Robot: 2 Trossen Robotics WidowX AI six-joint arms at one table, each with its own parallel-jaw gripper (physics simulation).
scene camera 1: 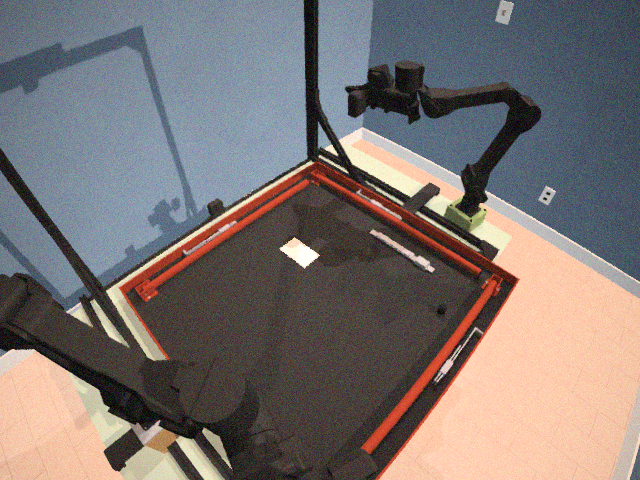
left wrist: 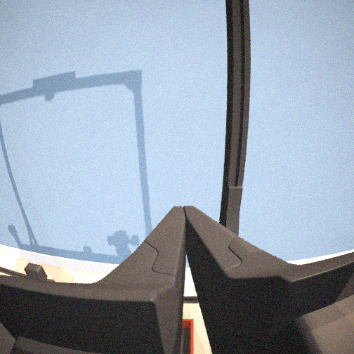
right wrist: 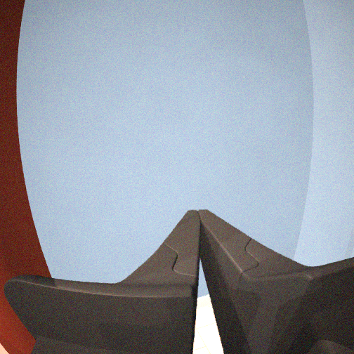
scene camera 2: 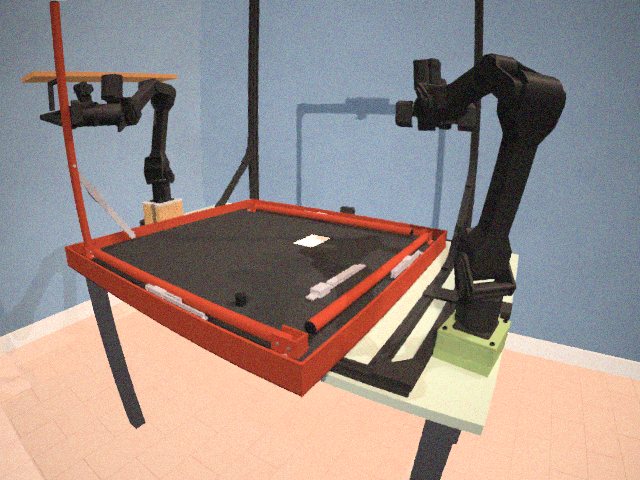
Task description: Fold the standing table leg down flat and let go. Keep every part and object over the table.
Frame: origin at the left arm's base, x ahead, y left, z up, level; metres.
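Seen in the pictures: left gripper, fingertip midpoint: (scene camera 1: 345, 88); right gripper, fingertip midpoint: (scene camera 2: 39, 117); left arm's base at its link origin: (scene camera 1: 468, 208) (scene camera 2: 476, 325); right arm's base at its link origin: (scene camera 2: 162, 200).
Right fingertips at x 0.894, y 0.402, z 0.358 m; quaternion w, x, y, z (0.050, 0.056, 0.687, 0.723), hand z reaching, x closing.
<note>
Pixels of each thing's top centre, then the offset from my right fingertips to it. "spot": a spot on its surface instead.
- standing red leg at a spot on its surface: (scene camera 2: 71, 149) spot: dy -0.059, dx -0.065, dz -0.086 m
- grey brace at a spot on its surface: (scene camera 2: 105, 206) spot: dy -0.143, dx -0.017, dz -0.251 m
- loose grey bar at its top centre: (scene camera 2: 339, 273) (scene camera 1: 401, 246) dy -0.419, dx -0.594, dz -0.355 m
- white card at a spot on its surface: (scene camera 2: 311, 240) (scene camera 1: 299, 252) spot: dy -0.590, dx -0.365, dz -0.379 m
- small black cylinder at its top centre: (scene camera 2: 240, 293) (scene camera 1: 443, 307) dy -0.215, dx -0.533, dz -0.346 m
The standing red leg (scene camera 2: 71, 149) rises from the left corner of the upturned table (scene camera 2: 180, 319) in scene camera 2, leaning slightly, with a grey brace (scene camera 2: 105, 206) slanting at its foot. The leg (right wrist: 7, 150) also shows close at the left edge of the right wrist view. My right gripper (scene camera 2: 42, 117) (right wrist: 196, 219) is shut and empty, high beside the leg; its fingertips cannot be made out in scene camera 1. My left gripper (scene camera 1: 354, 100) (scene camera 2: 403, 113) (left wrist: 182, 215) is shut and empty, high over the far side.
Other red legs (scene camera 1: 222, 240) (scene camera 1: 408, 228) (scene camera 2: 222, 311) lie flat along the rim. A loose grey bar (scene camera 1: 403, 250) (scene camera 2: 336, 281), a white card (scene camera 1: 299, 252) (scene camera 2: 311, 240) and a small black cylinder (scene camera 1: 441, 309) (scene camera 2: 240, 298) lie inside the table. Black posts (scene camera 1: 311, 77) (scene camera 2: 252, 103) stand behind.
</note>
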